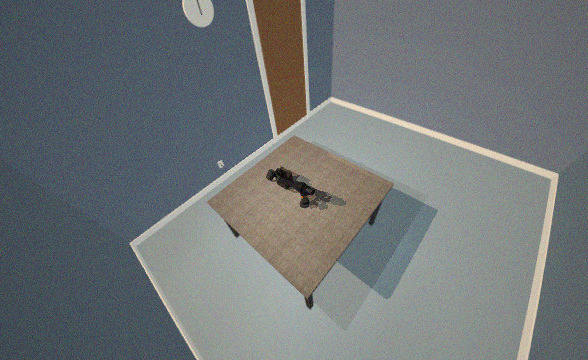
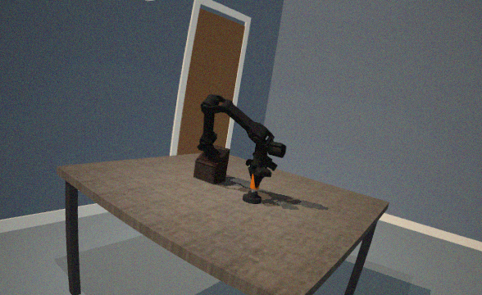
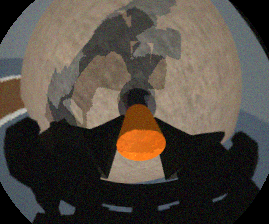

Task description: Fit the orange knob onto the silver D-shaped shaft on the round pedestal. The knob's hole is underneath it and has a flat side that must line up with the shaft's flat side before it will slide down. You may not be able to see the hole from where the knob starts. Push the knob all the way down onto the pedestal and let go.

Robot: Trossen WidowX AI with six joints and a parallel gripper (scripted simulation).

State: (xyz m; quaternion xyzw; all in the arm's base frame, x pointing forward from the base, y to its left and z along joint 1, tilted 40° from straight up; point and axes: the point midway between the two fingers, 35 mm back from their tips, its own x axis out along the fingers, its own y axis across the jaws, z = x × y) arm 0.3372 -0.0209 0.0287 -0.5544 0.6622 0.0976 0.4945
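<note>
Now: gripper tip 30 mm below the orange knob. Round my gripper tip: dark round pedestal: 40 mm below.
</note>
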